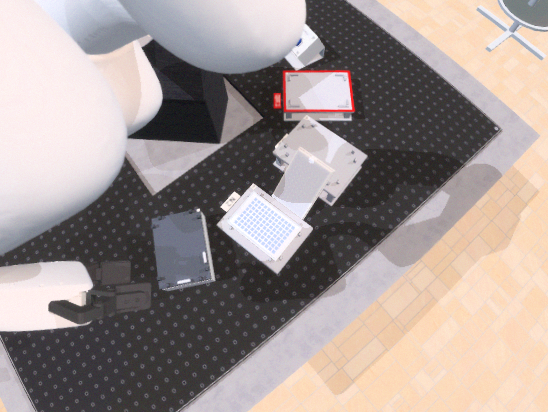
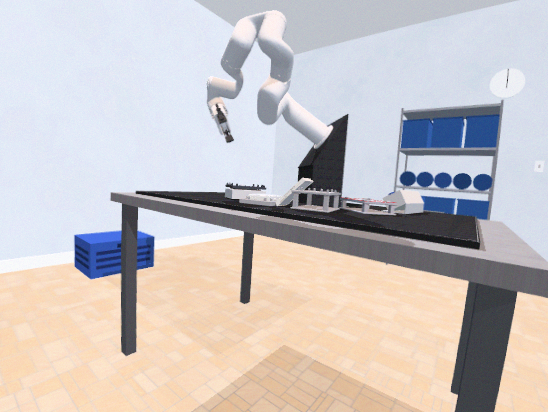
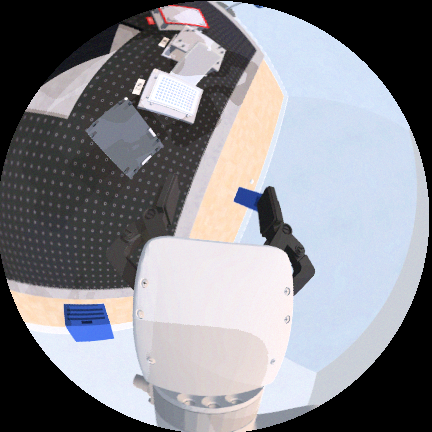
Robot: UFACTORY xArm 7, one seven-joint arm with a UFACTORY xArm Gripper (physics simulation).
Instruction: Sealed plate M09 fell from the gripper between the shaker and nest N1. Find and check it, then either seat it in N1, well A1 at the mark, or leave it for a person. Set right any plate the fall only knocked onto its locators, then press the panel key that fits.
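Frame: origin at the arm's base, x down, y back, z left, level; metres.
Seen in the pictures: gripper, between the fingertips: (image 1: 139, 281) (image 2: 226, 132) (image 3: 220, 188); arm's base, origin of its link: (image 2: 323, 137).
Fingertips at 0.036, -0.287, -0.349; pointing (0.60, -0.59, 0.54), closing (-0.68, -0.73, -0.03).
Note:
Offsets run from my fingertips to a thing's top centre, as dx, dy, dz. "spot": to the spot under its first point.
A pale sealed plate (image 1: 306, 177) (image 2: 295, 192) (image 3: 197, 61) lies tilted between two nests, its high end over the raised nest N1 (image 1: 344, 149) (image 2: 317, 200) and its low end at nest N2 @(spot: +0.247, -0.126, +0.138) (image 1: 278, 266) (image 3: 186, 118). Its mark and seal condition are too small to read. A plate with blue wells @(+0.231, -0.061, +0.197) (image 1: 265, 225) (image 3: 174, 95) lies on N2; whether it sits fully down I cannot tell. The dark grey shaker @(spot: +0.207, +0.053, +0.073) (image 1: 181, 247) (image 2: 245, 192) (image 3: 125, 137) stands beside N2. My gripper (image 1: 140, 284) (image 2: 229, 138) (image 3: 220, 188) is open and empty, high above the table.
A red-edged nest (image 1: 353, 92) (image 2: 370, 204) (image 3: 206, 21) stands beyond N1. The white panel box @(+0.179, +0.152, +0.694) (image 1: 313, 48) (image 2: 409, 201) is behind it, its keys partly hidden by the arm. The black arm stand (image 1: 190, 115) (image 2: 335, 160) rises from the table.

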